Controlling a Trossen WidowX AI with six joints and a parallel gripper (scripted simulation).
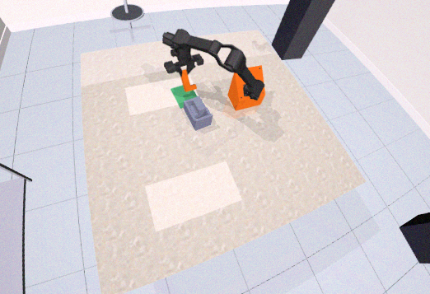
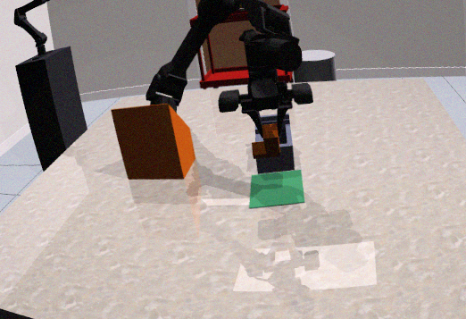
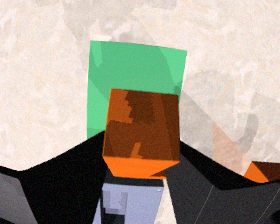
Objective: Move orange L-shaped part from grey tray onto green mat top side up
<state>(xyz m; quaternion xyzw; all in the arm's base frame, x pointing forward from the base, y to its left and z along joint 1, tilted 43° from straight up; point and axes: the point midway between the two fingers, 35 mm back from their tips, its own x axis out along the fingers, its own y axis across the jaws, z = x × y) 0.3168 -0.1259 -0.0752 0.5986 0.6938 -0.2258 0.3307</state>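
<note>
Now: gripper tip 150 mm above the green mat and 20 mm to the right of it. The rest, counted from my gripper tip: orange L-shaped part 30 mm to the left, 30 mm below, 20 mm behind.
</note>
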